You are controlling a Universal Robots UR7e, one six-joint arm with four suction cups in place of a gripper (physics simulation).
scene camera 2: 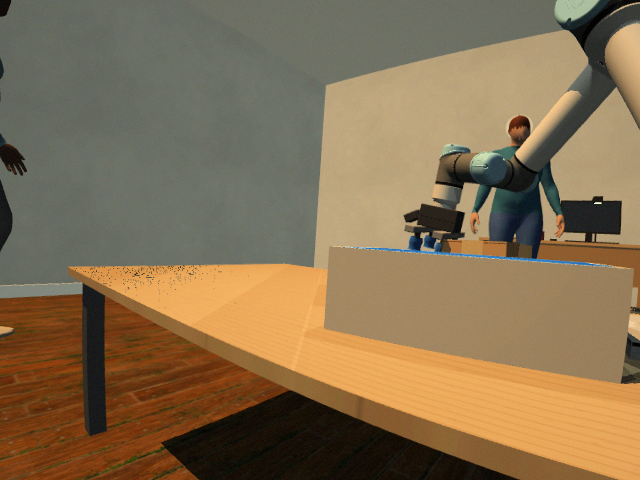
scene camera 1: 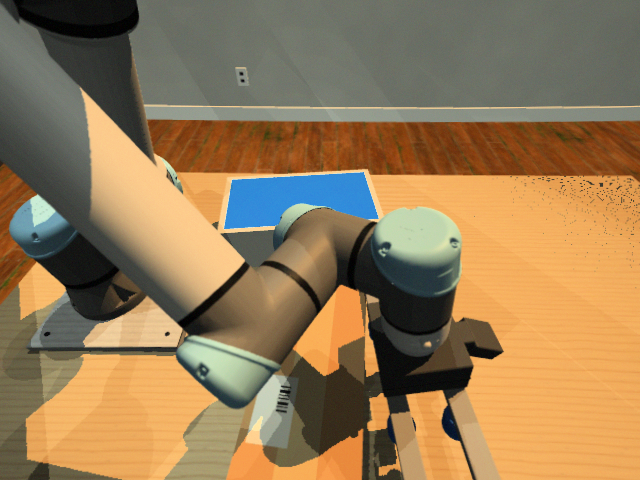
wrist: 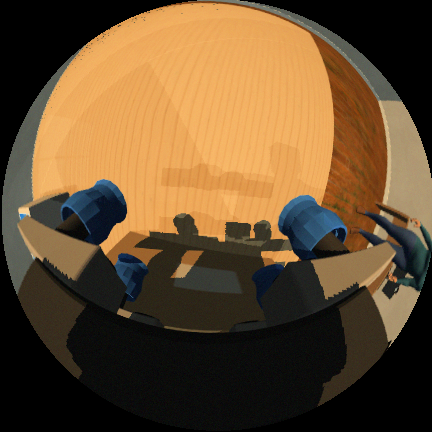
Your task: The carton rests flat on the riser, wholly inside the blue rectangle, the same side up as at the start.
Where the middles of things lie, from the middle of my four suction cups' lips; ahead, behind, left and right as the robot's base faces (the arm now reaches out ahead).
Labels:
The brown carton [scene camera 1: 310,412] is 150 mm behind my suction cup and 50 mm below it. Round my suction cup: riser [scene camera 2: 562,317] 150 mm behind, 410 mm to the left, 70 mm below.

